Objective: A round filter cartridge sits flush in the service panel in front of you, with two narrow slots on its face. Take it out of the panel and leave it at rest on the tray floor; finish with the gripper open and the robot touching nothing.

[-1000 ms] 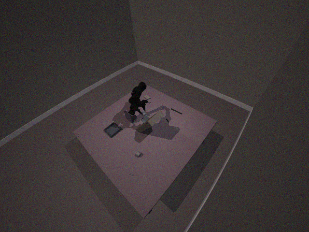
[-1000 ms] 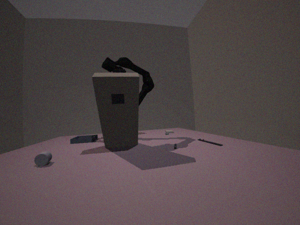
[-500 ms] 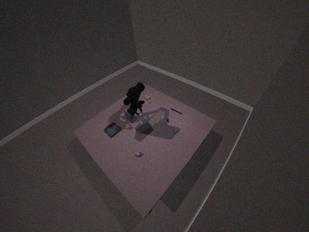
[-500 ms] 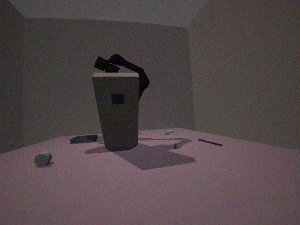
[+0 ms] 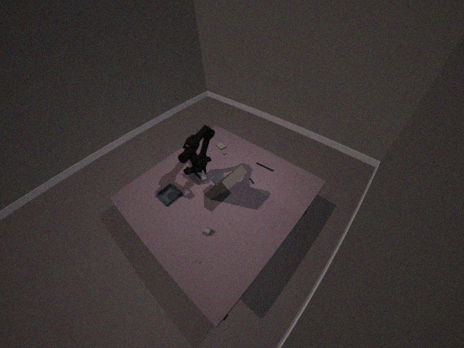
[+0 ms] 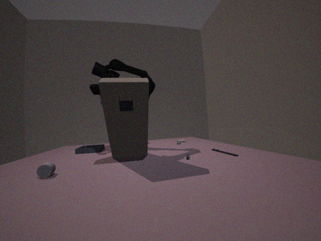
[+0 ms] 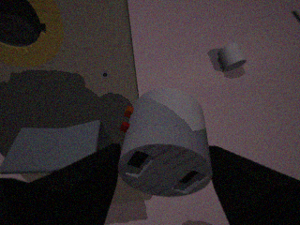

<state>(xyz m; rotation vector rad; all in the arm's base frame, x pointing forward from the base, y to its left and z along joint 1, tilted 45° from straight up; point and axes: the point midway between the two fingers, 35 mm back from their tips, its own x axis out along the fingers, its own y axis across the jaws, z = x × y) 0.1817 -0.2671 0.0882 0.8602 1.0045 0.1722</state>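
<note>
My gripper tip is now 310 mm past the dark square tray, 140 mm to the left of it and 290 mm above it. Also, from my gripper tip: round filter cartridge (right at my gripper tip); then pale block (310 mm behind, 560 mm to the left, 290 mm below).
</note>
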